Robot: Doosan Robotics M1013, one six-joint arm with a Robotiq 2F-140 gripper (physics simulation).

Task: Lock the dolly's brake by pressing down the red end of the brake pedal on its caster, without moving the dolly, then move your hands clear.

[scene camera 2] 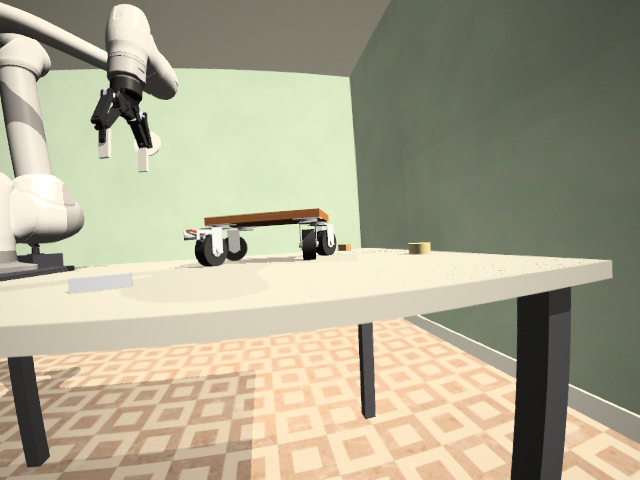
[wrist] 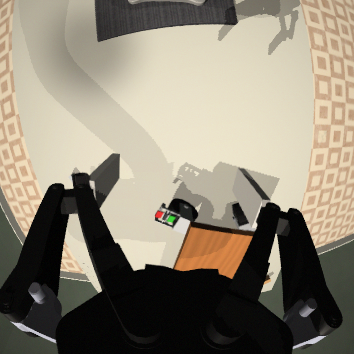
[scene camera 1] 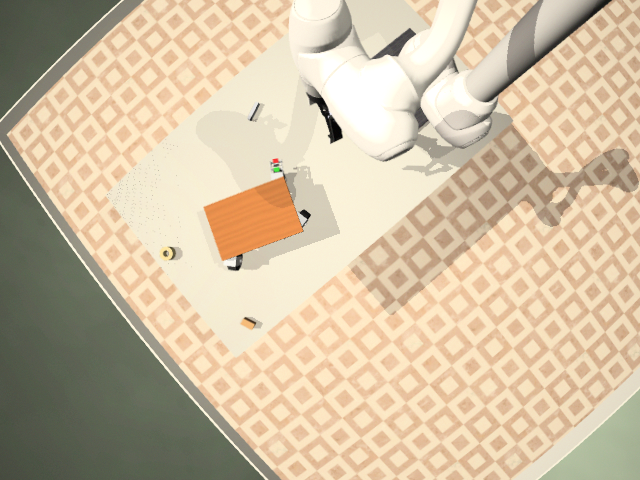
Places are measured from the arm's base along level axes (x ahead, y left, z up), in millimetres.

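Pixels of known places: gripper, between the fingertips: (scene camera 2: 125,165) (wrist: 177,172) (scene camera 1: 323,121).
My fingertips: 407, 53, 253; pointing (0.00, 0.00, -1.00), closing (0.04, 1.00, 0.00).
Ahead of a thing's pixels: the offset from my fingertips to its top centre, as dx, dy, dz. "pt": to the spot under its first point.
The dolly (scene camera 1: 253,219) (scene camera 2: 266,218) (wrist: 215,248) has an orange wooden deck and stands upright on black caster wheels. The brake pedal sticks out from one corner caster @[pt +212, +6, -226] (scene camera 2: 210,250) (wrist: 183,207). Its red end @[pt +184, -25, -178] (scene camera 1: 275,161) (scene camera 2: 190,231) (wrist: 159,215) is the outer one, and its green end @[pt +194, +2, -179] (scene camera 1: 276,169) (wrist: 171,219) is nearer the deck. The pedal's exact tilt is too small to tell. My gripper (scene camera 2: 124,155) (wrist: 177,172) is open and empty, with its fingers wide apart. It hangs high above the table, apart from the dolly and pedal. The arm partly hides it in scene camera 1.
The pale table (scene camera 1: 289,289) (scene camera 2: 310,316) bears a grey bar @[+167, -271, -247] (scene camera 1: 254,111) (scene camera 2: 100,283) on the pedal's side of the dolly. A yellow ring @[+736, +51, -240] (scene camera 1: 171,254) (scene camera 2: 419,248) and a small orange block @[+582, +445, -241] (scene camera 1: 248,322) (scene camera 2: 344,247) lie beyond the dolly from the arm.
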